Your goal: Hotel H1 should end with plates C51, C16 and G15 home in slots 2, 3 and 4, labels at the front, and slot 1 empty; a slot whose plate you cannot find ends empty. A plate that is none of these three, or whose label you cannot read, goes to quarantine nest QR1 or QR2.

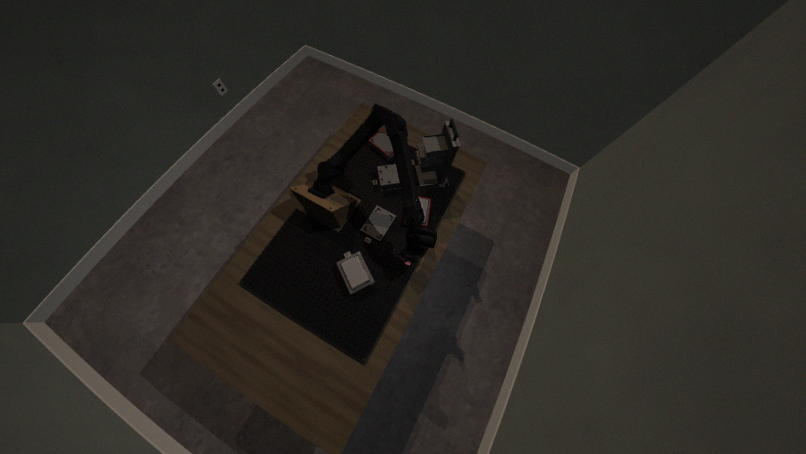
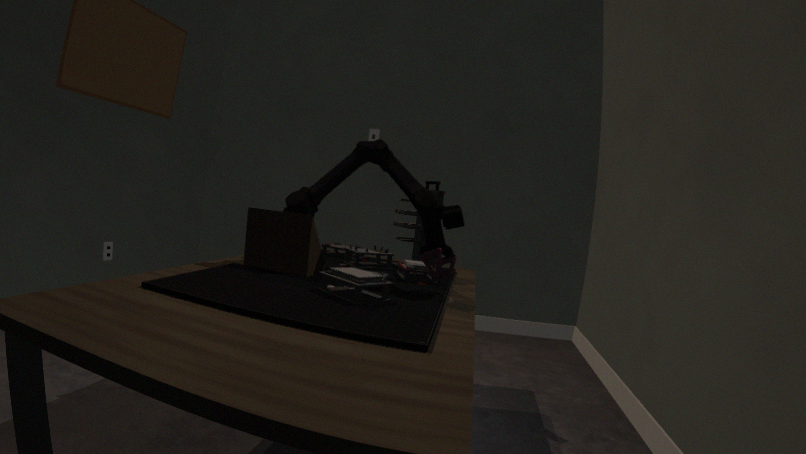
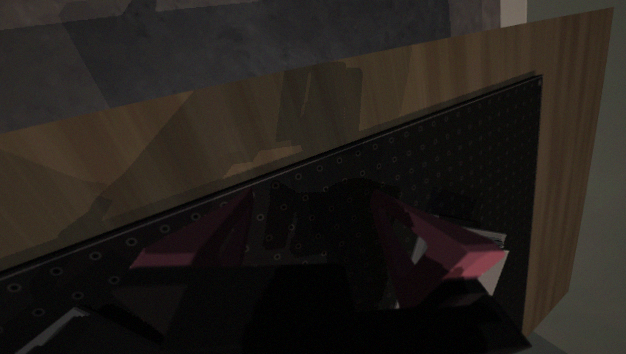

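Where they show: gripper, fingertip midpoint: (image 1: 414, 262) (image 2: 442, 279) (image 3: 314, 194); arm's base at its link origin: (image 1: 321, 192) (image 2: 281, 234).
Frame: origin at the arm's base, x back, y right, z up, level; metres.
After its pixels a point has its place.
Note:
My gripper (image 3: 314, 194) {x -0.555, y 0.125, z -0.056 m} (image 2: 440, 258) is open and empty, low over the black pegboard mat (image 3: 458, 152) {x -0.482, y 0.368, z -0.106 m} (image 1: 296, 278) {x -0.071, y 0.414, z -0.106 m} near its far edge. Its maroon fingers stand wide apart. A pale flat thing (image 3: 494, 272) {x -0.331, y 0.312, z -0.042 m} lies partly hidden behind the right finger; I cannot tell what it is. Hotel H1 (image 1: 452, 132) {x -0.486, y -0.427, z 0.224 m} stands at the back right of the mat. One pale plate (image 1: 354, 272) {x -0.322, y 0.281, z -0.042 m} (image 2: 356, 272) {x -0.324, y 0.284, z -0.042 m} lies on the mat at the front. Another plate (image 1: 378, 222) {x -0.307, y -0.003, z -0.094 m} lies mid-mat, and a third plate (image 1: 388, 174) {x -0.247, y -0.260, z -0.046 m} lies behind it. No labels are readable in this dim light.
Two red-rimmed nests sit on the mat, one nest (image 1: 381, 142) {x -0.114, y -0.453, z -0.066 m} at the back and one nest (image 1: 425, 210) {x -0.506, y -0.148, z -0.051 m} under the forearm. The arm's wooden base box (image 1: 322, 204) {x -0.073, y 0.078, z 0.071 m} (image 2: 279, 241) {x -0.028, y 0.087, z -0.014 m} stands at the left. The wooden table (image 1: 262, 351) {x -0.094, y 0.755, z -0.118 m} (image 3: 191, 133) {x -0.636, y 0.058, z -0.119 m} ends just beyond the mat.

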